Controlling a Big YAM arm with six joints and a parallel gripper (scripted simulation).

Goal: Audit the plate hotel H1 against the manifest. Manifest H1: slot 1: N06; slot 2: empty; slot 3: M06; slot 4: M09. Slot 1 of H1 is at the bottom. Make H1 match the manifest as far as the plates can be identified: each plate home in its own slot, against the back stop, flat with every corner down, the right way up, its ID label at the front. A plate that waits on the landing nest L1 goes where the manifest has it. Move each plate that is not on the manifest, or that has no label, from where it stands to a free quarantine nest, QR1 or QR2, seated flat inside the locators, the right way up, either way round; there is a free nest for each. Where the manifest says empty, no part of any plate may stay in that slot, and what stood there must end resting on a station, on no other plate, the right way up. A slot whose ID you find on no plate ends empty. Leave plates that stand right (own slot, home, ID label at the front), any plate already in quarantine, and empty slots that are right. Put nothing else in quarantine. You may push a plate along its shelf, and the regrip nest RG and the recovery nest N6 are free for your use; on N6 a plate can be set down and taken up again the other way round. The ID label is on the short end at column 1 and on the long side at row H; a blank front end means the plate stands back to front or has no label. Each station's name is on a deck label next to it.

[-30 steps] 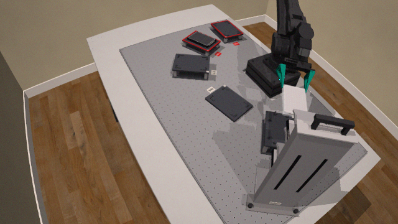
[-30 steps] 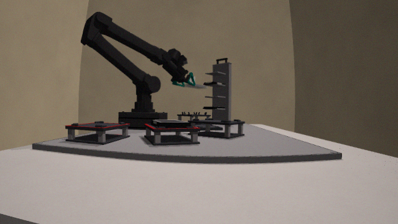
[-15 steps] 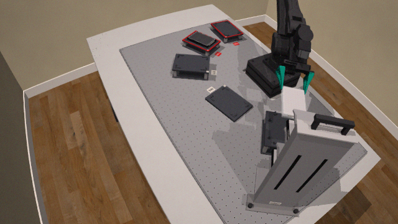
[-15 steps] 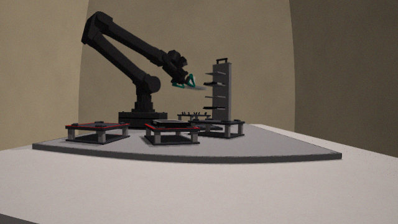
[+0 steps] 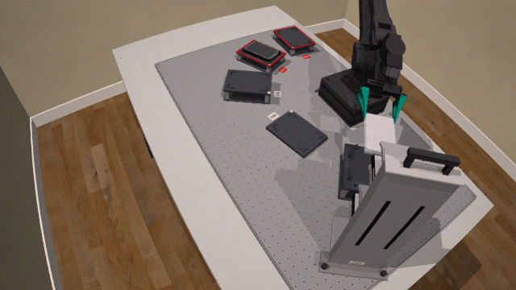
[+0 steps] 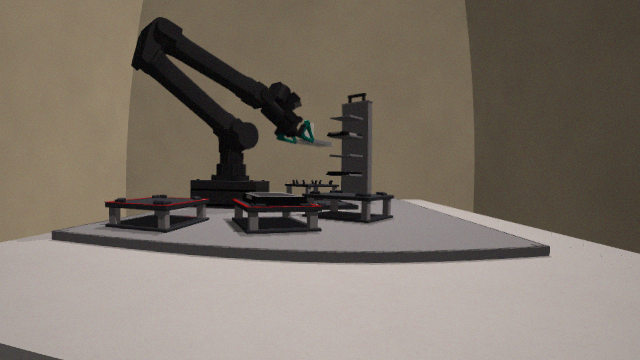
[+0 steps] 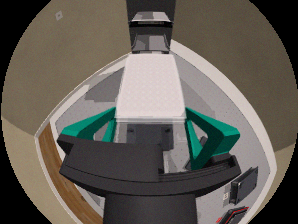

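The white plate is 4 cm ahead of my hand and 4 cm to the left of it. From my hand the other things lie so: H1 deck label: 5 cm ahead, 20 cm to the left, 22 cm below; then plate hotel H1: 21 cm ahead, 24 cm to the left, 1 cm below; then red-rimmed quarantine nest: 19 cm behind, 65 cm to the right, 18 cm below.
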